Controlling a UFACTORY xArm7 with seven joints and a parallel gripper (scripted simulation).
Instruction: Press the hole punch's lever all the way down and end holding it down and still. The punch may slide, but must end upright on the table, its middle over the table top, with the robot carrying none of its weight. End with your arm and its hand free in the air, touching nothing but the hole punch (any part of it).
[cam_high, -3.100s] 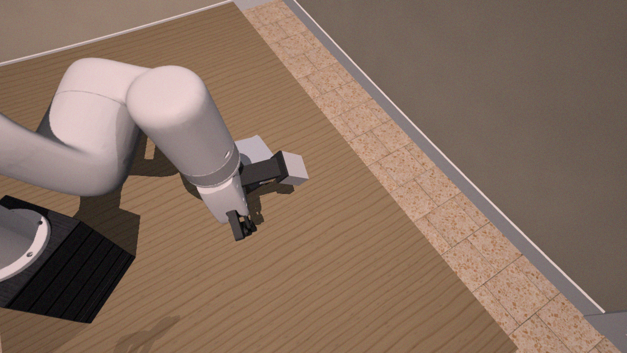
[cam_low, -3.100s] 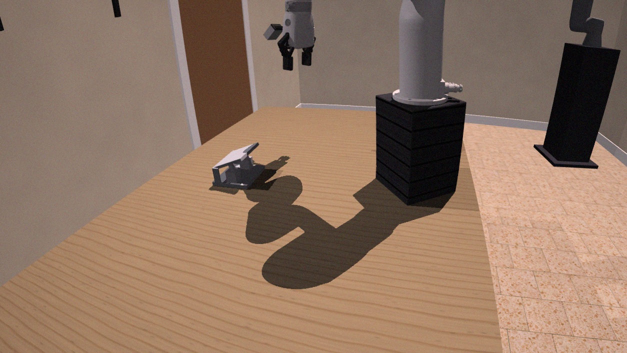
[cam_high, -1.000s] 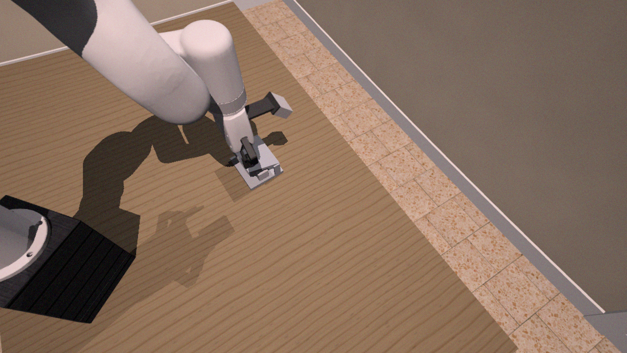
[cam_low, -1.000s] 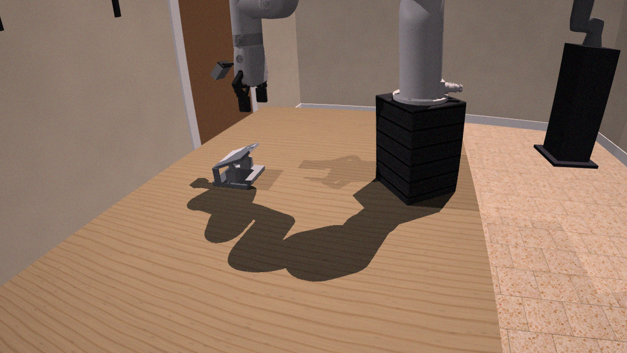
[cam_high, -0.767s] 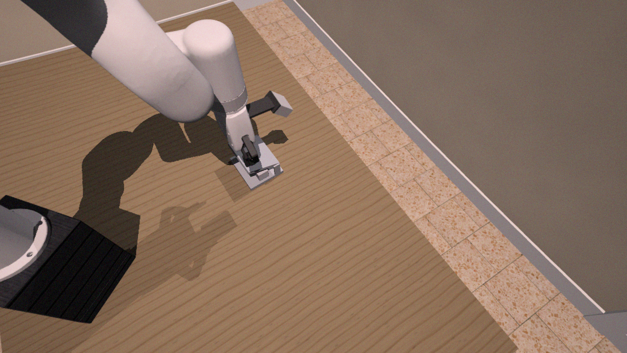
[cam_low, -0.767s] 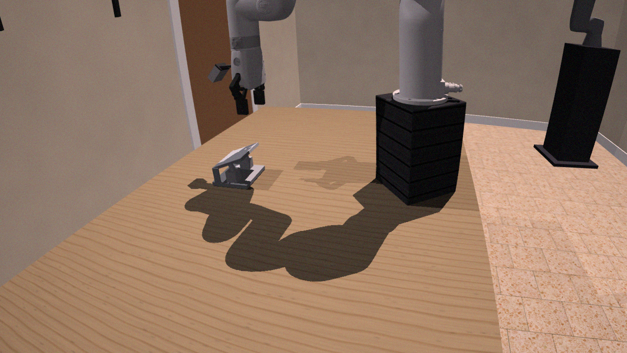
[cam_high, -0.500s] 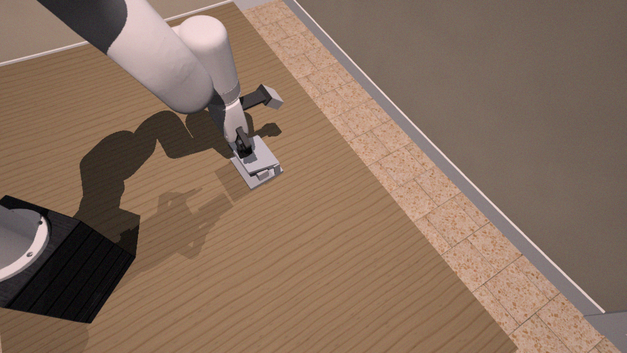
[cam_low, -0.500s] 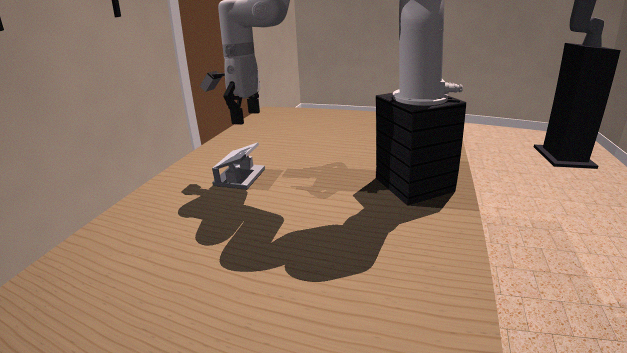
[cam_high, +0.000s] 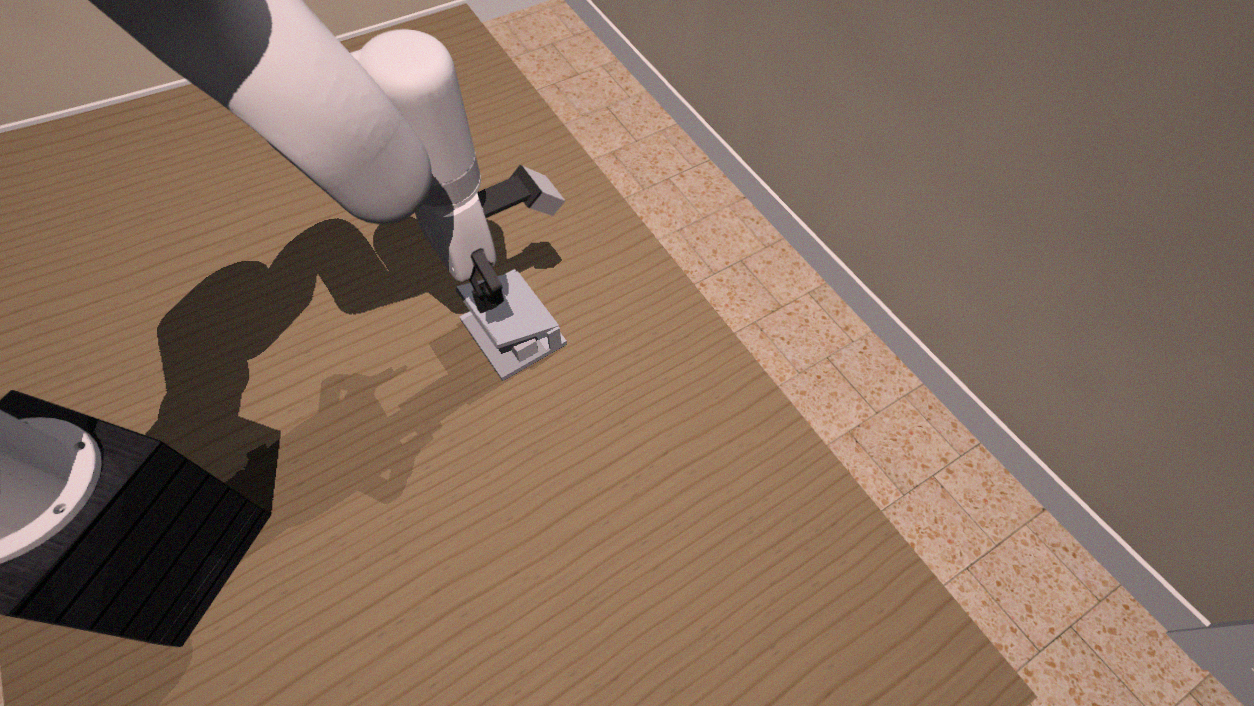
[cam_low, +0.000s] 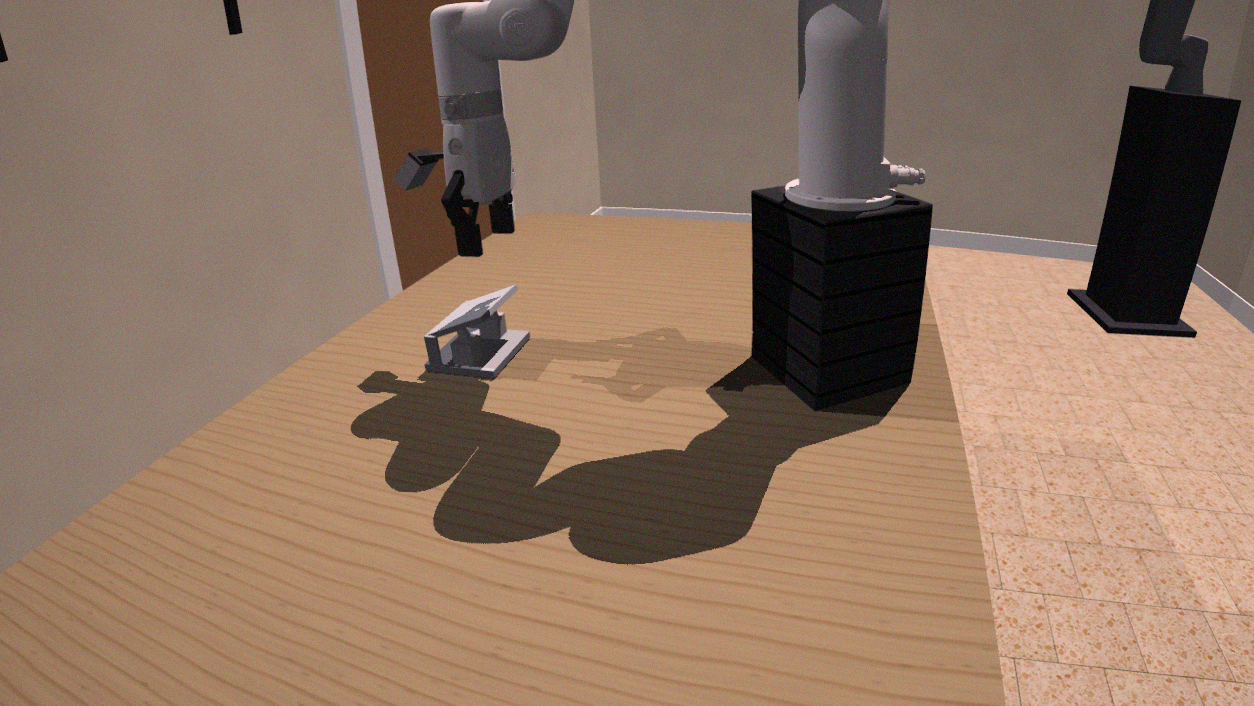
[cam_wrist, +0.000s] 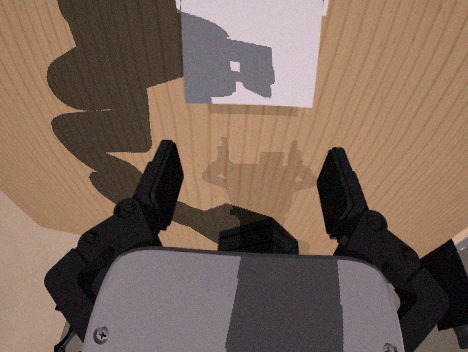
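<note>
The flat lever lies 30 mm ahead of my hand and 110 mm below it. From my hand the other things lie so: grey hole punch (40 mm ahead, 130 mm below).
</note>
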